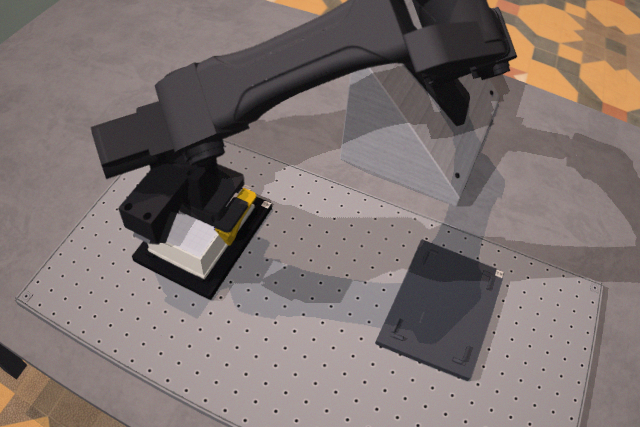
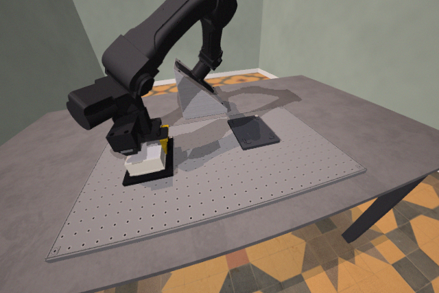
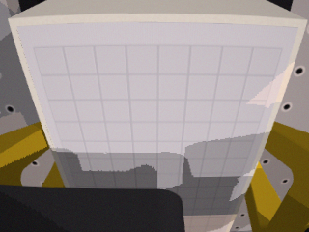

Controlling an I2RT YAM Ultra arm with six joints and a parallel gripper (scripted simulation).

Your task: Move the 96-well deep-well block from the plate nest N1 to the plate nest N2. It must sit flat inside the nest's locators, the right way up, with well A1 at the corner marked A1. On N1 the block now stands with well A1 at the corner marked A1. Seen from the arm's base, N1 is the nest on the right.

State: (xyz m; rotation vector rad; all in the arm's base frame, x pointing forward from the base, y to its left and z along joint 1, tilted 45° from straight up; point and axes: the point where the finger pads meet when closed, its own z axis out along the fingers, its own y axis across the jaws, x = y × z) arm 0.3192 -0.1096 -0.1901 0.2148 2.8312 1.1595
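Right now the black plate nest N1 is 1 cm below my hand. Also, from my hand: white 96-well deep-well block (1 cm above); nest N2 (32 cm to the left, 1 cm below).
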